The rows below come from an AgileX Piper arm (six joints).
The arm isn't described. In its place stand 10 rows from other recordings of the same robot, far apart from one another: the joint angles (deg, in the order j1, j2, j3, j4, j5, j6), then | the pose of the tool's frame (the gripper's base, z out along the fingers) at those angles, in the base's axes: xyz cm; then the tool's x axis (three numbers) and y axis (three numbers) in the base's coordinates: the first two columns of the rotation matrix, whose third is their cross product.
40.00 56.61 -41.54 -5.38 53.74 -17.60 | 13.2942 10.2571 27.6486 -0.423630 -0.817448 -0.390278 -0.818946 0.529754 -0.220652
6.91 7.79 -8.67 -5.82 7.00 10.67 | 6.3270 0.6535 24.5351 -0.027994 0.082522 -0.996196 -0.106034 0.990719 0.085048
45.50 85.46 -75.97 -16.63 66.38 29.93 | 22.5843 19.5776 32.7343 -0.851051 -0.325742 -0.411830 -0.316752 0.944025 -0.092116
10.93 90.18 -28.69 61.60 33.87 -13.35 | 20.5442 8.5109 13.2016 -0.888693 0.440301 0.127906 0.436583 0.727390 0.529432
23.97 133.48 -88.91 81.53 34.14 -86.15 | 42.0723 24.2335 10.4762 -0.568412 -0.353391 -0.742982 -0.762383 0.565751 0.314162
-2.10 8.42 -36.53 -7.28 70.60 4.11 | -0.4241 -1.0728 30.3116 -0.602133 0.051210 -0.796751 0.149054 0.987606 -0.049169
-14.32 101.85 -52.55 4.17 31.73 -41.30 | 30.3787 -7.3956 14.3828 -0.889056 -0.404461 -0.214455 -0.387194 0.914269 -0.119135
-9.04 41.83 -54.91 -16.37 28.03 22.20 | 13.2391 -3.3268 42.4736 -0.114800 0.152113 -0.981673 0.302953 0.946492 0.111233
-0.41 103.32 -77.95 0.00 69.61 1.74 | 34.5374 -0.2471 23.1221 -0.999296 0.037516 -0.000286 0.037516 0.999296 0.000009
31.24 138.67 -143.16 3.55 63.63 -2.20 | 45.4414 28.1541 26.9909 -0.686625 -0.429159 -0.586828 -0.553120 0.832208 0.038574
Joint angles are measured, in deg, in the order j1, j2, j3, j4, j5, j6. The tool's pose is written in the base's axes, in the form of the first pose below.
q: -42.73 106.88 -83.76 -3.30 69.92 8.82
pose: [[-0.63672, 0.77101, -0.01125, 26.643], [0.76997, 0.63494, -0.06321, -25.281], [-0.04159, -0.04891, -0.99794, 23.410], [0, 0, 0, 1]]
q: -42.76 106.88 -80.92 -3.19 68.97 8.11
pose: [[-0.64657, 0.76210, -0.03403, 26.193], [0.76281, 0.64543, -0.03927, -24.865], [-0.00796, -0.05135, -0.99865, 22.196], [0, 0, 0, 1]]
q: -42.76 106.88 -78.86 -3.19 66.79 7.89
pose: [[-0.65096, 0.75844, -0.03193, 26.018], [0.75905, 0.64980, -0.04014, -24.693], [-0.00970, -0.05036, -0.99868, 21.330], [0, 0, 0, 1]]
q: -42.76 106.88 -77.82 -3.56 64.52 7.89
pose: [[-0.65428, 0.75600, -0.01939, 26.026], [0.75559, 0.65243, -0.05842, -24.761], [-0.03152, -0.05287, -0.99810, 20.902], [0, 0, 0, 1]]
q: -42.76 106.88 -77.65 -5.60 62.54 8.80
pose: [[-0.65507, 0.75539, -0.01619, 26.037], [0.75257, 0.65042, -0.10296, -25.150], [-0.06725, -0.07963, -0.99455, 20.864], [0, 0, 0, 1]]
